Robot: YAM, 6 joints.
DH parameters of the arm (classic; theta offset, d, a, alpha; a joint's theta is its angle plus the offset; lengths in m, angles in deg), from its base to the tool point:
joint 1: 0 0.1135 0.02 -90
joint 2: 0 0 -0.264 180
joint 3: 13.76 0 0.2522 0
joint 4: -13.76 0 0.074 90
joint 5: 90 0 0 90
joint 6: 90 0.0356 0 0
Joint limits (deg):
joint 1: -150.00..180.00
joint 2: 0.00..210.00
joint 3: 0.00..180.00
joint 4: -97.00..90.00
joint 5: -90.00..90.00
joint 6: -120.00..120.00
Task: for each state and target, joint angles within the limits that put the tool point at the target. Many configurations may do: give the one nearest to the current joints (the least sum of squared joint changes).
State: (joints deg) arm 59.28 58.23 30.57 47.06 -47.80 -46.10
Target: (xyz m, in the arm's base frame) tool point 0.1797 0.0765 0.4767
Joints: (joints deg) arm 16.46 58.88 58.72 50.17 -39.06 -46.10
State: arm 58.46 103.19 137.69 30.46 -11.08 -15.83
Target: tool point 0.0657 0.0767 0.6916
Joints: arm 46.45 74.73 119.95 34.01 -8.45 -15.83
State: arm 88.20 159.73 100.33 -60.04 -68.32 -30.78
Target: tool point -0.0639 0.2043 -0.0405
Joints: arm 98.66 154.64 59.99 -73.62 -65.54 -30.78
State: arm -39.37 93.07 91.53 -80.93 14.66 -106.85
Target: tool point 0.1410 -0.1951 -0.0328
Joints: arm -51.98 147.56 65.25 -68.33 14.78 -106.85
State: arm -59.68 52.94 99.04 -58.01 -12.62 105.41
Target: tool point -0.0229 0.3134 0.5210
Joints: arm -84.09 21.67 130.51 -44.62 -15.48 105.41
